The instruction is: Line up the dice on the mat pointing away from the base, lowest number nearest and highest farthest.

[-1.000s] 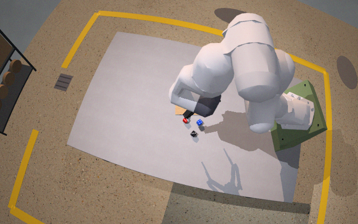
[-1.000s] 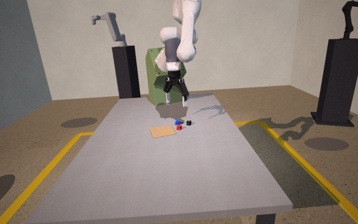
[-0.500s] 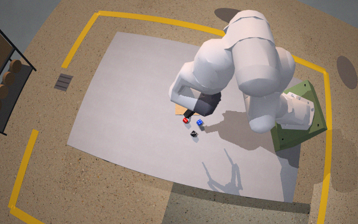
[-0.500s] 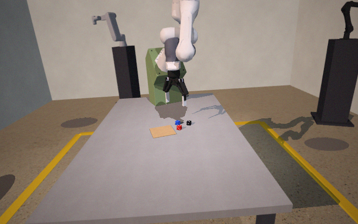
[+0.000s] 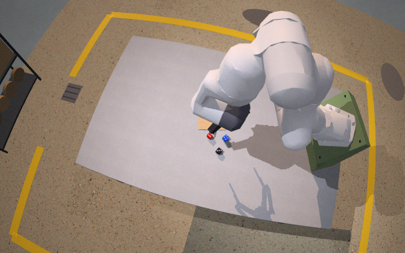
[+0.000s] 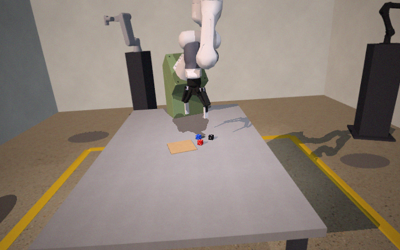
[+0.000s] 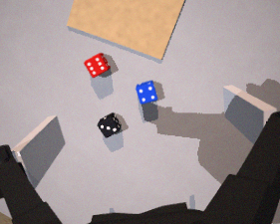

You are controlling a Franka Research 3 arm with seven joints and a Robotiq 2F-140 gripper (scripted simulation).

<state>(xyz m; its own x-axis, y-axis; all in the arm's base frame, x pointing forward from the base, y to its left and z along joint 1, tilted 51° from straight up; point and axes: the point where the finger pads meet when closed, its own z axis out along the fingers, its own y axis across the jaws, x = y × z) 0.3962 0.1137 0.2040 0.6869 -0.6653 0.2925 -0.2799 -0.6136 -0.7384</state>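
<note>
The blue die lies 14 cm below my hand and 1 cm behind it. The rest, counted from my hand: red die (14 cm below, 6 cm ahead, 4 cm to the left); then tan mat (16 cm below, 11 cm ahead, 6 cm to the right); then black die (14 cm below, 7 cm to the left, 2 cm behind).
</note>
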